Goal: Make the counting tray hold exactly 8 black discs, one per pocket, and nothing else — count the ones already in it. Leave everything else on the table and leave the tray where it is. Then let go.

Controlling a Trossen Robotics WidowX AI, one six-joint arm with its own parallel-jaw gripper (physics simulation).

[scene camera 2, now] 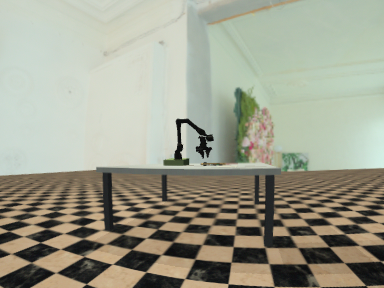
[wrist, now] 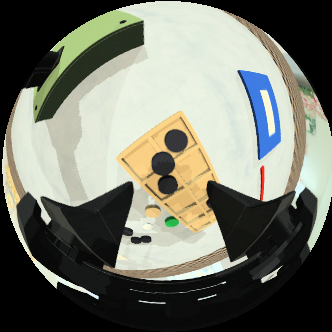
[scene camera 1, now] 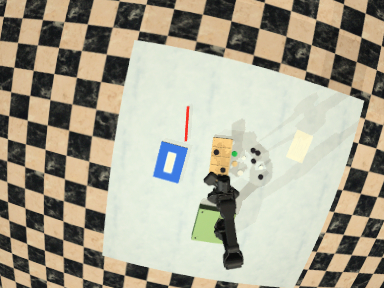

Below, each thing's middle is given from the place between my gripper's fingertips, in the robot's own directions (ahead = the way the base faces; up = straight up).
The tan counting tray (wrist: 193, 168) lies 7 cm ahead of my hand, 3 cm to the left of it and 6 cm below it.
